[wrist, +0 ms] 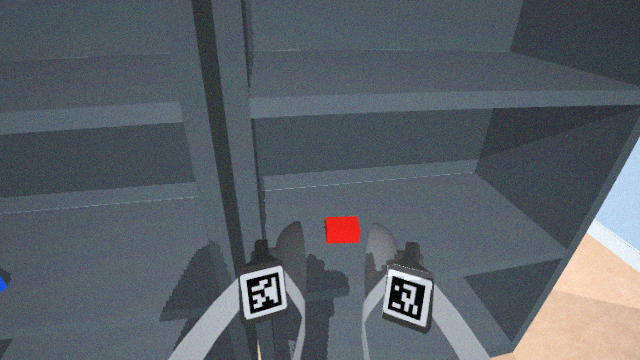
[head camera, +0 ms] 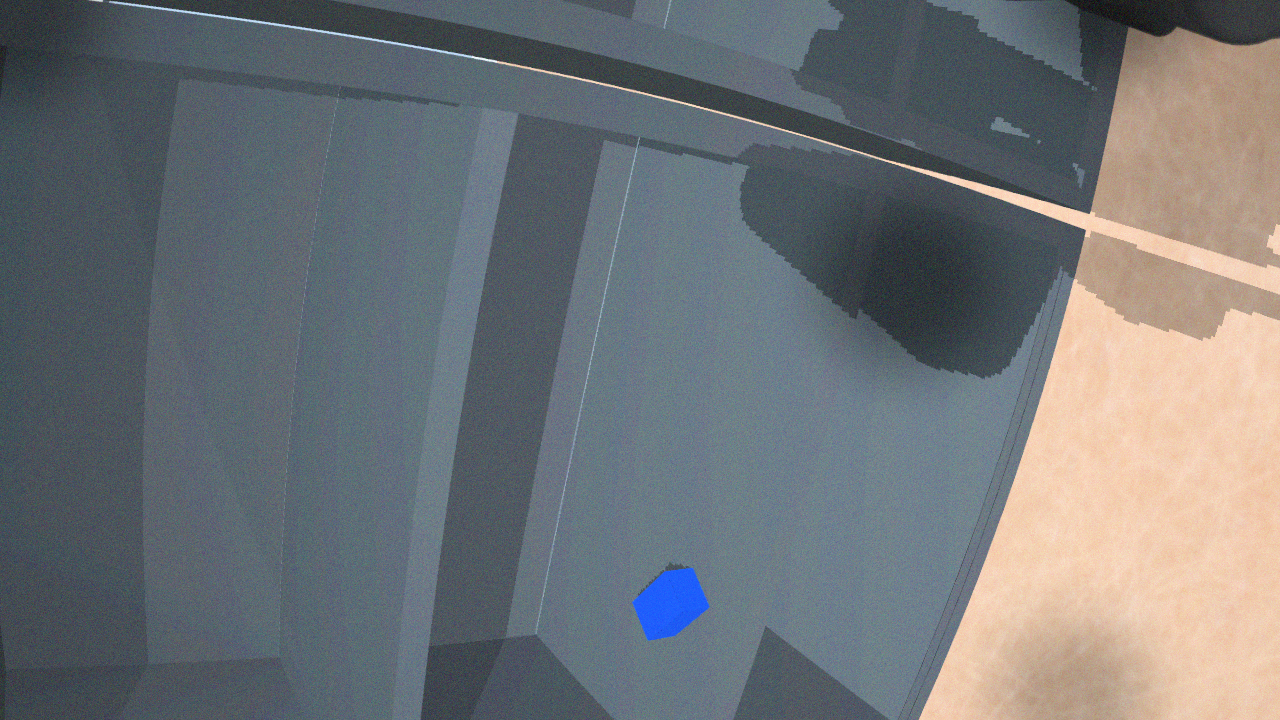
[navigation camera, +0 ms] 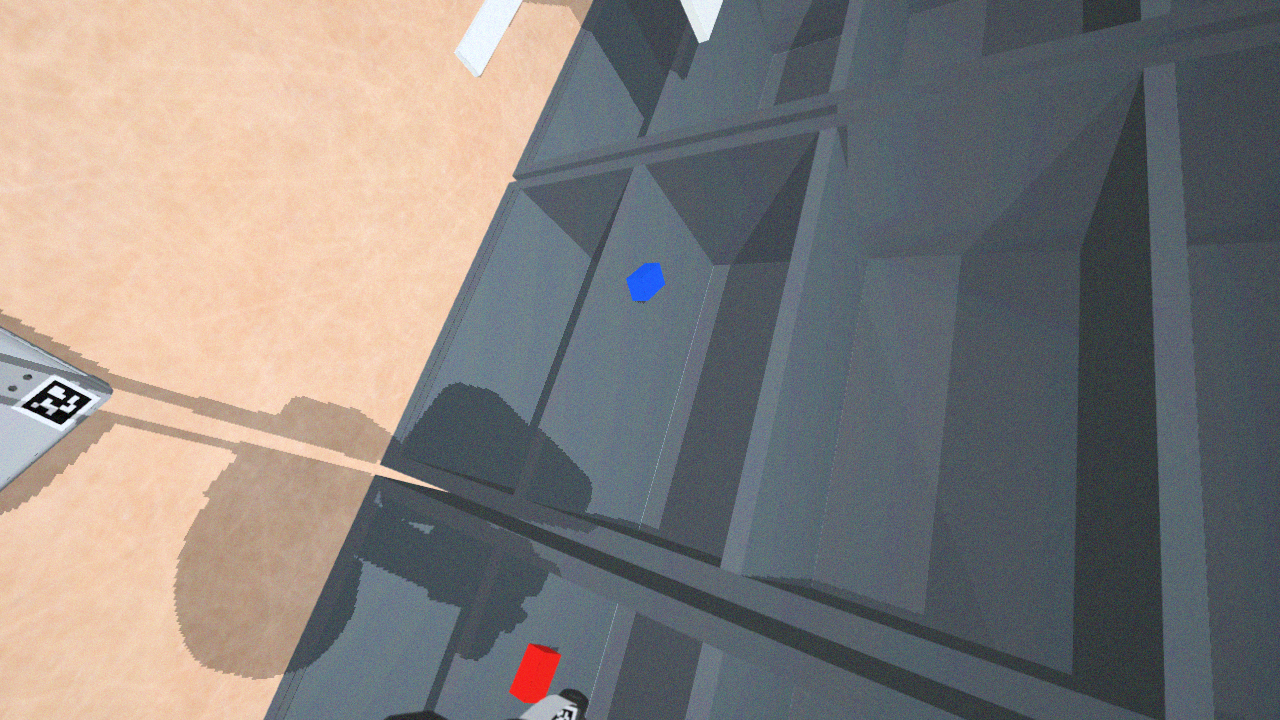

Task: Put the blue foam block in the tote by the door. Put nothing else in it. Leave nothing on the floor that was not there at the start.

Labels:
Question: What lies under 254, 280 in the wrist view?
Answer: My gripper.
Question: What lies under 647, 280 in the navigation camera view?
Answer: A blue foam block.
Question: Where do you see a red block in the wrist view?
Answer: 338, 229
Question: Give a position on a blue foam block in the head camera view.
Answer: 675, 599

